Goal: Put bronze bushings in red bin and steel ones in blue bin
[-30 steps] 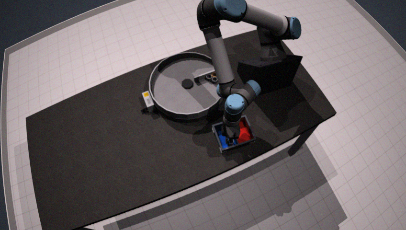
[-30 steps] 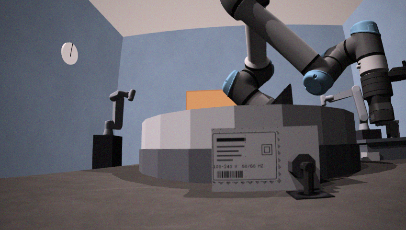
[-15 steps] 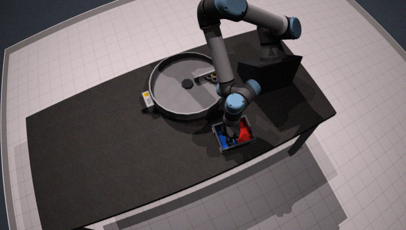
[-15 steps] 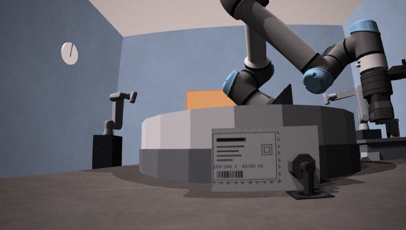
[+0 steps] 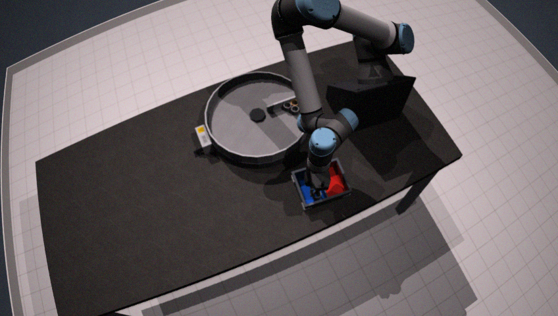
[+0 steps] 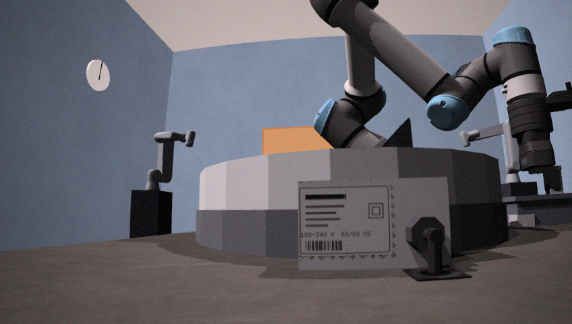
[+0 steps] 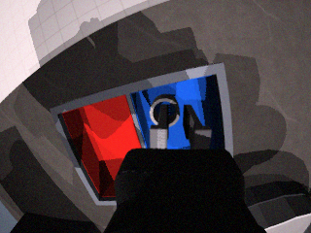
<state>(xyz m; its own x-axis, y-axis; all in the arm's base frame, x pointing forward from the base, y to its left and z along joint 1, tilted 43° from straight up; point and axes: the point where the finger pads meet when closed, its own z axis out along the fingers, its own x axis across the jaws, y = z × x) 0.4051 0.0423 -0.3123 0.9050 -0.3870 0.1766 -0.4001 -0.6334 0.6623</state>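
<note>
The red bin lies 5 cm behind my hand, 3 cm below it and 2 cm to the right of it. The rest, counted from my hand: grey turntable 40 cm to the right, 3 cm ahead.
</note>
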